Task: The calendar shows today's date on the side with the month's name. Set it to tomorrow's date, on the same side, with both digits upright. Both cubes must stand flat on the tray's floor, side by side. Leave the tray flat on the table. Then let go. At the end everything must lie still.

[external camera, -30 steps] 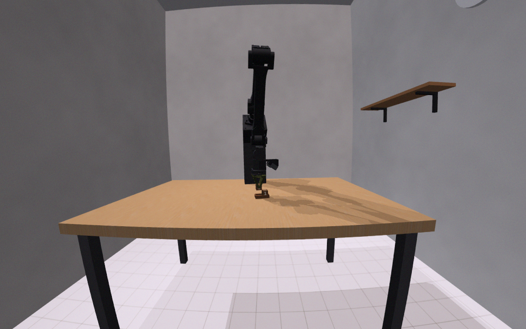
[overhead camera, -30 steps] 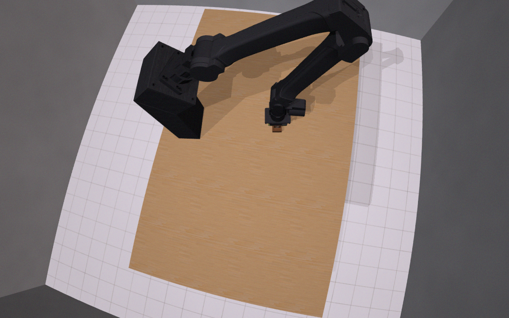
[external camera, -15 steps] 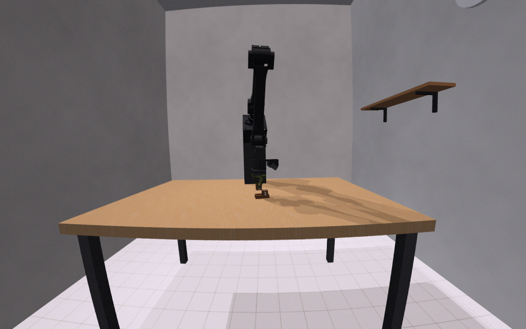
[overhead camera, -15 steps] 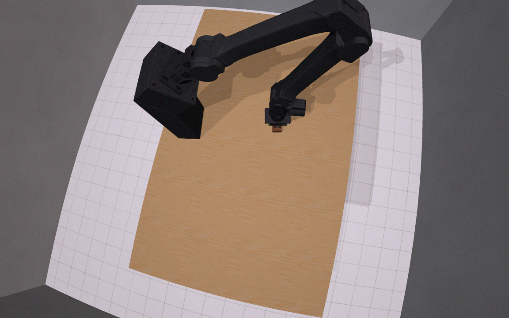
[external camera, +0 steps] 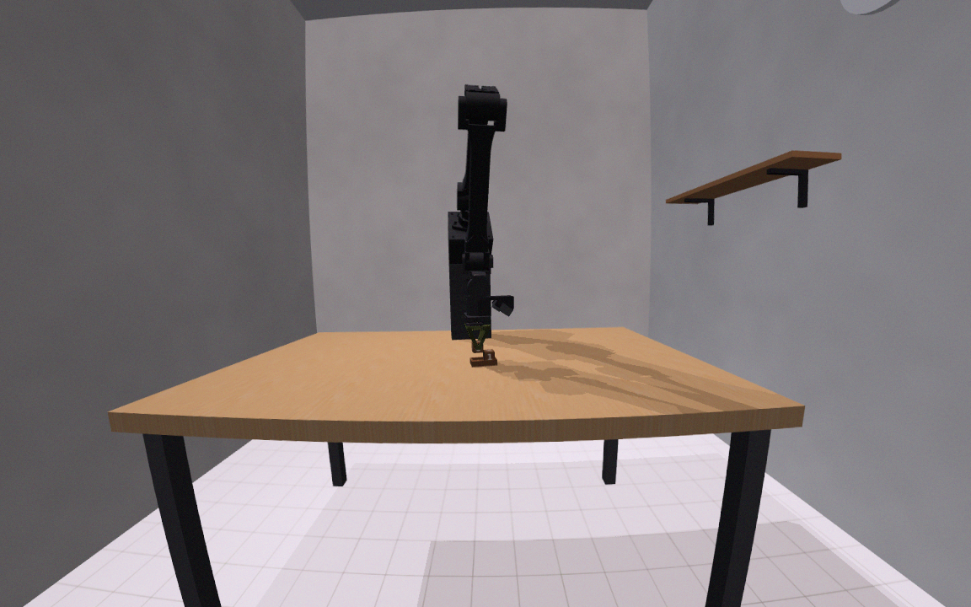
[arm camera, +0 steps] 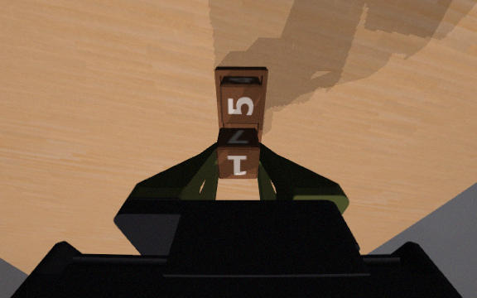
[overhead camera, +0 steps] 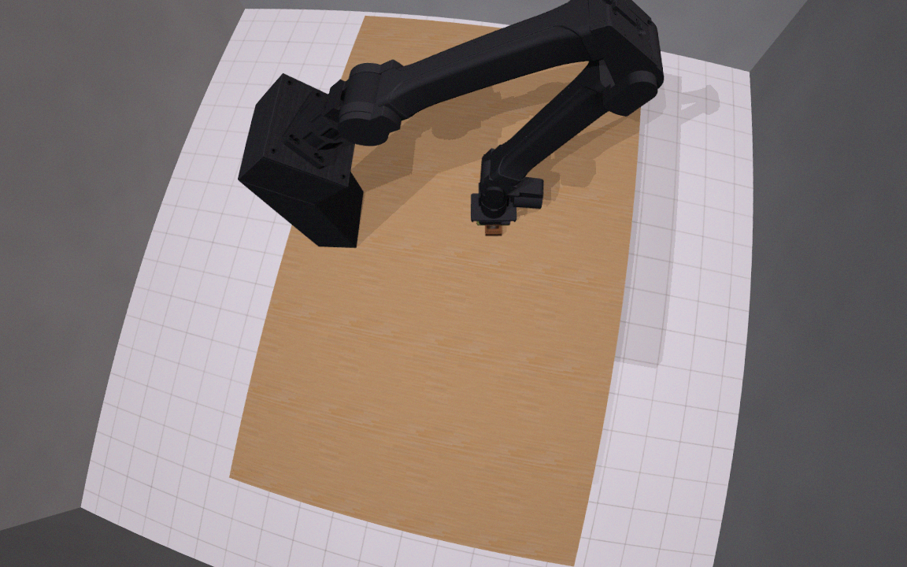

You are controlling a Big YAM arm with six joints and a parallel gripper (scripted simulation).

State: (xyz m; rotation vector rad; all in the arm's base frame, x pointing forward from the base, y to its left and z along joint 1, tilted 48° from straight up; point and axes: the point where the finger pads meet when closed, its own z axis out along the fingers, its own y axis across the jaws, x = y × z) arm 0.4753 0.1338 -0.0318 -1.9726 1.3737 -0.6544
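Now: the brown calendar tray 10 mm behind my hand, 20 mm to the left of it and 50 mm below it. Round my hand: cube right at my hand.
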